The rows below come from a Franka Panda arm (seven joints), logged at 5 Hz.
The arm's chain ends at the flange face. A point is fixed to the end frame.
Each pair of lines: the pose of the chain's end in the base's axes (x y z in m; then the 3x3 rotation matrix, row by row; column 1 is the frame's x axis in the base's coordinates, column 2 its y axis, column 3 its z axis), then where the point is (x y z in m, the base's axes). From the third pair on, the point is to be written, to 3 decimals.
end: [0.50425, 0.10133, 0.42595], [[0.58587, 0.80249, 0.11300], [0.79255, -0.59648, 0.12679], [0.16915, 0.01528, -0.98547]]
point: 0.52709 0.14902 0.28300
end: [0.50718, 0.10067, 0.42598], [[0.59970, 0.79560, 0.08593], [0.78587, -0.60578, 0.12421], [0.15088, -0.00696, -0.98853]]
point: 0.52643 0.14791 0.28235
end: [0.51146, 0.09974, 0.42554], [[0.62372, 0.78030, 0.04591], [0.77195, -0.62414, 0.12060], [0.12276, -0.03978, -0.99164]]
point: 0.526 0.146 0.281
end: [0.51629, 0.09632, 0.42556], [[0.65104, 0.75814, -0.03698], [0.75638, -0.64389, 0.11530], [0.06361, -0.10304, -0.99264]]
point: 0.519 0.142 0.280
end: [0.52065, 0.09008, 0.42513], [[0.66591, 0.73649, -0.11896], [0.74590, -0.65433, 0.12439], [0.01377, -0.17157, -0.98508]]
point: 0.512 0.137 0.280
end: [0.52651, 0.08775, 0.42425], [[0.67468, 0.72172, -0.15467], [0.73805, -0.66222, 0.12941], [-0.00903, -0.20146, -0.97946]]
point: 0.513 0.135 0.280
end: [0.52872, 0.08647, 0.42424], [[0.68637, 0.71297, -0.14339], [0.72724, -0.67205, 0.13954], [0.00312, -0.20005, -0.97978]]
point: 0.517 0.135 0.280
